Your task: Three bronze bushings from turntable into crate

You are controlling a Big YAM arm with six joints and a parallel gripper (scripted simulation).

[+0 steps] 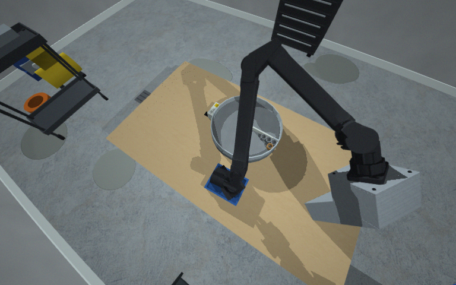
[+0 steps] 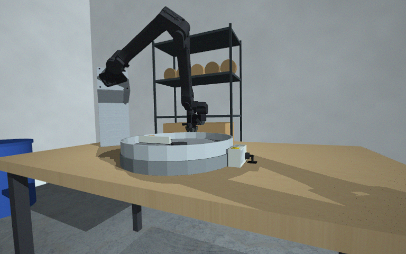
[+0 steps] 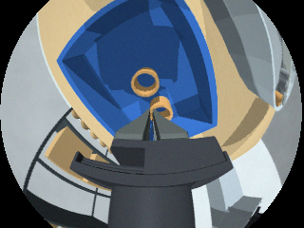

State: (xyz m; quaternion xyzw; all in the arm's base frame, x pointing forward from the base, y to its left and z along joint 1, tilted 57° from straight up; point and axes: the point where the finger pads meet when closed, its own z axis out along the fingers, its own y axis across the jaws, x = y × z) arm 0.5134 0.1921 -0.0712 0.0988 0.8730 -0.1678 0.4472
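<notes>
My hand is 4 cm short of the blue crate, 1 cm to the left of it and 1 cm above it. Round my hand: grey turntable 37 cm to the right, 9 cm ahead, 2 cm above.
</notes>
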